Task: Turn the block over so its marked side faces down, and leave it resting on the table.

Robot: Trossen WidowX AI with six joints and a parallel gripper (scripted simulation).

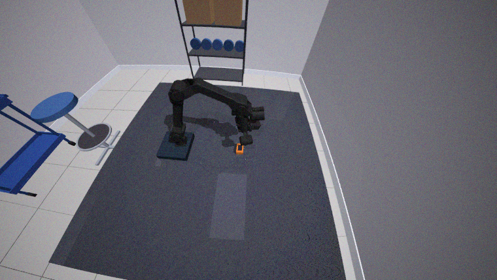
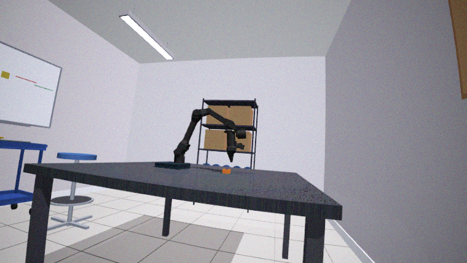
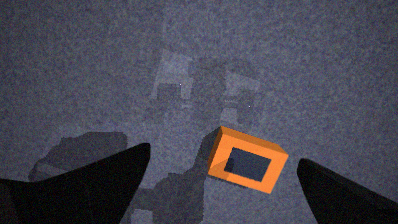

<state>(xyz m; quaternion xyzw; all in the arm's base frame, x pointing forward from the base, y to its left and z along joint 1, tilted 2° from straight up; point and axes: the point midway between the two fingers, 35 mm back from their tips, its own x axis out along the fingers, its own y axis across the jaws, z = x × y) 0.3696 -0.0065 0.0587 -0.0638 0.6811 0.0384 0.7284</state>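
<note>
Right now the block is 50 mm below my gripper tip, 30 mm to the right of it and 20 mm behind it.
</note>
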